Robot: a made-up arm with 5 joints.
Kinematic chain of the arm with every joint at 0, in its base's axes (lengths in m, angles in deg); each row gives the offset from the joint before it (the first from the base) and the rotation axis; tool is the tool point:
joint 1: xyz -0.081 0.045 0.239 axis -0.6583 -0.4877 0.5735
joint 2: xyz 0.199 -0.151 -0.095 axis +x
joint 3: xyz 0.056 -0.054 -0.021 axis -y
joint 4: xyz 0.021 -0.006 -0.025 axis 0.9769 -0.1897 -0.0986
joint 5: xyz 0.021 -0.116 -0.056 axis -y
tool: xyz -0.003 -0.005 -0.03
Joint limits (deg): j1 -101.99..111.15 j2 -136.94..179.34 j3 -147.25..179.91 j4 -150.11..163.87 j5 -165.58..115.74
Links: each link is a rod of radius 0.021 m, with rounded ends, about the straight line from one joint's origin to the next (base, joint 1, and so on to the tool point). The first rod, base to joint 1, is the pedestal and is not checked.
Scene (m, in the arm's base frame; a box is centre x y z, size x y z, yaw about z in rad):
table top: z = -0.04
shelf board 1: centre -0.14 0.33 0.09 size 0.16 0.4 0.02 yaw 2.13
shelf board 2: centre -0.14 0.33 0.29 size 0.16 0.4 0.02 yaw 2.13
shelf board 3: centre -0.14 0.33 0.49 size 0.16 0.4 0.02 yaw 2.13
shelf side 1: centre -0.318 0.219 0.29 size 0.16 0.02 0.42 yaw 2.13
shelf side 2: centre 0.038 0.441 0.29 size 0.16 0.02 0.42 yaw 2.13
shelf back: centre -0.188 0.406 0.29 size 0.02 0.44 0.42 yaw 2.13
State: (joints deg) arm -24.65 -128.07 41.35 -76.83 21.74
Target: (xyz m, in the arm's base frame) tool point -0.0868 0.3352 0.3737
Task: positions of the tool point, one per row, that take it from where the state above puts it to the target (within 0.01 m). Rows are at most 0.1 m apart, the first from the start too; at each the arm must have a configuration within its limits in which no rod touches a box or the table.
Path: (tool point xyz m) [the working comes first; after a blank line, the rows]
Joints at the target: 105.72 -88.46 51.48 -55.54 13.14
Straight joint move there: clear.

1: 0.1847 0.0201 0.2312
2: 0.1843 0.0502 0.2819
3: 0.1729 0.0886 0.3269
4: 0.1505 0.1324 0.3637
5: 0.1178 0.1790 0.3903
6: 0.0758 0.2254 0.4052
7: 0.0264 0.2687 0.4074
8: -0.0286 0.3061 0.3968
9: -0.0868 0.3352 0.3737

